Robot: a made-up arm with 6 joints.
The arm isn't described. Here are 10 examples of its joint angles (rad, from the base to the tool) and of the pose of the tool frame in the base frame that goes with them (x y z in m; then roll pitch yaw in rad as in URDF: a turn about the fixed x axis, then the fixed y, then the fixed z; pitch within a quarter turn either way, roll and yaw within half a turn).
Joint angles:
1: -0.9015 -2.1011 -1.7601 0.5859 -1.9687 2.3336
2: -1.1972 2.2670 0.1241 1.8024 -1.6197 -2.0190
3: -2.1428 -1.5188 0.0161 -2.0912 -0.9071 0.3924
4: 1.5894 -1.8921 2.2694 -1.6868 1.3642 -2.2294
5: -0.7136 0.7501 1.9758 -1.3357 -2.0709 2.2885
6: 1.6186 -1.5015 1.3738 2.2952 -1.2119 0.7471
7: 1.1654 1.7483 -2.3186 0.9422 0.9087 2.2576
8: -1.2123 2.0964 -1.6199 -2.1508 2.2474 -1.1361
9: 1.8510 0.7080 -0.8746 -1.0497 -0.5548 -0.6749
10: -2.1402 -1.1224 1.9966 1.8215 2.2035 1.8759
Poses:
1: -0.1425 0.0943 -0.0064 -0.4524 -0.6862 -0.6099
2: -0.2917 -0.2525 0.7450 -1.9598 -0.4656 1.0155
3: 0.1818 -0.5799 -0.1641 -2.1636 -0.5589 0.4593
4: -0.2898 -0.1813 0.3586 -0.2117 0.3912 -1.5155
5: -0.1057 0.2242 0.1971 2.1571 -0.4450 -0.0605
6: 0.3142 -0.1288 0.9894 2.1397 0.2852 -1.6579
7: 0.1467 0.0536 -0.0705 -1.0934 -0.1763 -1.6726
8: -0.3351 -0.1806 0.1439 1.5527 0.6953 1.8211
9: -0.0783 0.8324 0.0120 -1.0270 0.9042 -2.6434
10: 0.1235 0.0274 -0.3308 0.0503 -0.5392 2.2094
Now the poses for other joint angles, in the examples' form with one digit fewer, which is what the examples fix.
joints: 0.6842 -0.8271 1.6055 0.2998 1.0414 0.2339
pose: -0.178 -0.207 0.365 -1.762 0.658 0.108
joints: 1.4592 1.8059 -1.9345 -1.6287 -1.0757 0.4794
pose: 0.239 0.343 -0.509 0.002 0.260 -1.345
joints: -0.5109 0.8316 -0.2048 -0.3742 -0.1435 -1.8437
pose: 0.316 0.582 0.139 2.410 -0.143 -0.769
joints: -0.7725 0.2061 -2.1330 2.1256 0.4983 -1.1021
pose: 0.051 -0.046 0.418 -2.721 0.571 -1.321
